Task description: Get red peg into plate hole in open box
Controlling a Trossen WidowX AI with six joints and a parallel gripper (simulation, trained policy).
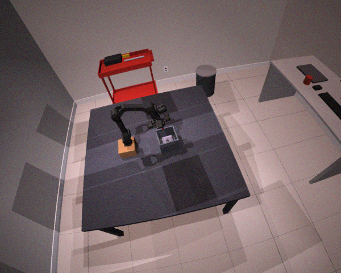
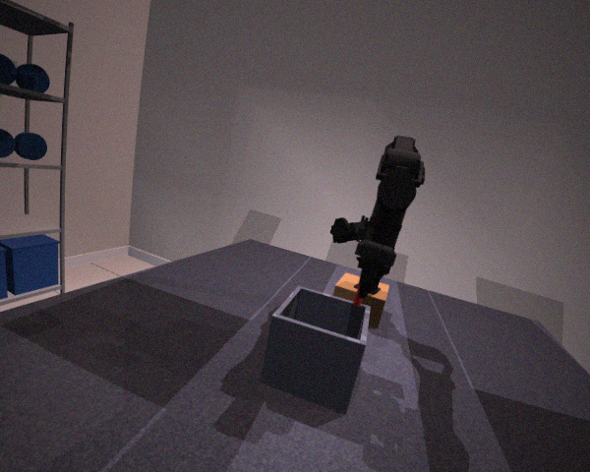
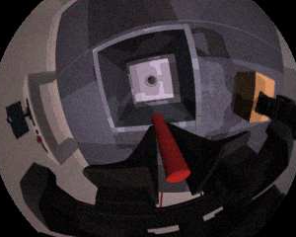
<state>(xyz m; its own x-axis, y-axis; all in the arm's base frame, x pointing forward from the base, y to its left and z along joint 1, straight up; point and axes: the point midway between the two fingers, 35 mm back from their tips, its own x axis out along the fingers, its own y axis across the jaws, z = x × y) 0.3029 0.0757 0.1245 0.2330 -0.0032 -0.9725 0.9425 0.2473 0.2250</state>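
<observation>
Now: the plate 13 cm below my gripper tip, 5 cm to the right of it and 3 cm ahead of it. Also, from my gripper tip: red peg 2 cm above.
</observation>
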